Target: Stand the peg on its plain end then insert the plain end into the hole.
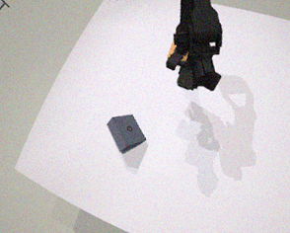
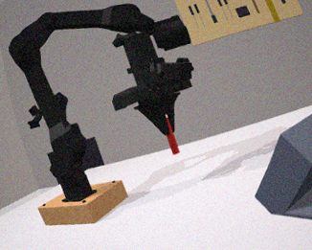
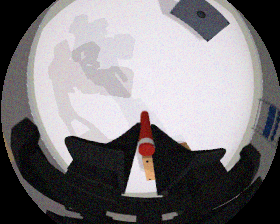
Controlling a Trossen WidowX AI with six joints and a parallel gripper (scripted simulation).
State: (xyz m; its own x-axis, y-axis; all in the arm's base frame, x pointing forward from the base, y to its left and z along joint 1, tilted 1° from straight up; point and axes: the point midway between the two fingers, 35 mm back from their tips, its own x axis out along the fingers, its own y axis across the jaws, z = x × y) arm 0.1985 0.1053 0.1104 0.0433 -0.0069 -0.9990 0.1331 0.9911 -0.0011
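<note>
The grey sloped panel lies 280 mm ahead of my gripper tip, 150 mm to the right of it and 70 mm below it. Round my gripper tip: red peg: 20 mm above.
</note>
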